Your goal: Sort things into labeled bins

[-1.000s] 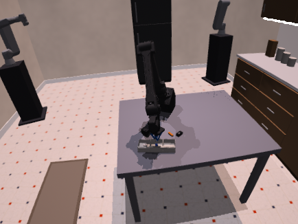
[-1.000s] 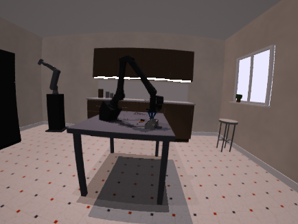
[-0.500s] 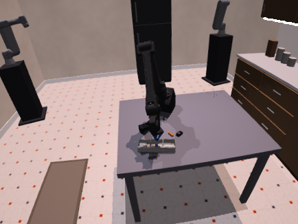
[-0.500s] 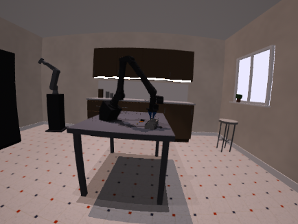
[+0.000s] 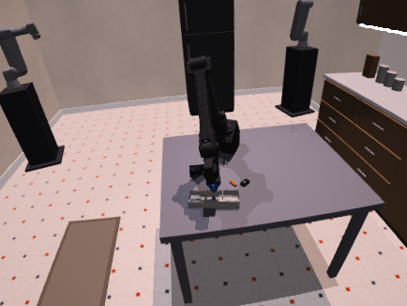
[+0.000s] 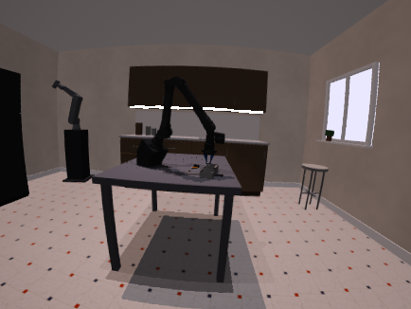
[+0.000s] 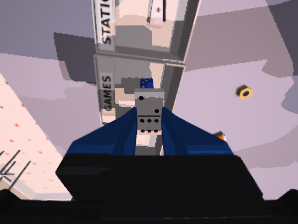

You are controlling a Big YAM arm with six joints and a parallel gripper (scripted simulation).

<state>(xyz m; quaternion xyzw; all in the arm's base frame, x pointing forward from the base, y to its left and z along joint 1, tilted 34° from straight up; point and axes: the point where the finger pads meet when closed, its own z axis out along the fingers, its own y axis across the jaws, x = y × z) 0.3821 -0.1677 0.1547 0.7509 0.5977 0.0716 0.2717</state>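
Now: the blue die 6 cm below my hand. Round my hand: white domino (right at my hand); then small brass nut (12 cm behind, 7 cm below, 6 cm to the left); then orange cylinder (14 cm to the left, 7 cm below, 7 cm behind).
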